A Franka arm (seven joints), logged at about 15 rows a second.
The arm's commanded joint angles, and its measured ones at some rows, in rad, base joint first. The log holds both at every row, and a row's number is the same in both.
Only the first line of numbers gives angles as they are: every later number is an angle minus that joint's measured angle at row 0.
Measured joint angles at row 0: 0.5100 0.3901 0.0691 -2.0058 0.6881 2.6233 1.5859
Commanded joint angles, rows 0 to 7: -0.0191 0.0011 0.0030 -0.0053 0.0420 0.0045 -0.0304; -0.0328 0.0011 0.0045 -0.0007 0.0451 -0.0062 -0.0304; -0.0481 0.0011 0.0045 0.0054 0.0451 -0.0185 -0.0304; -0.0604 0.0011 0.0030 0.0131 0.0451 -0.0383 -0.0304; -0.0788 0.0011 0.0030 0.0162 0.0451 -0.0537 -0.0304; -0.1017 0.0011 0.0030 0.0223 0.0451 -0.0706 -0.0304; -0.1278 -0.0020 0.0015 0.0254 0.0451 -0.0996 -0.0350; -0.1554 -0.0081 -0.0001 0.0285 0.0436 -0.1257 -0.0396
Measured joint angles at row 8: -0.0995 0.0005 -0.0043 0.0131 0.0068 -0.0677 0.0000
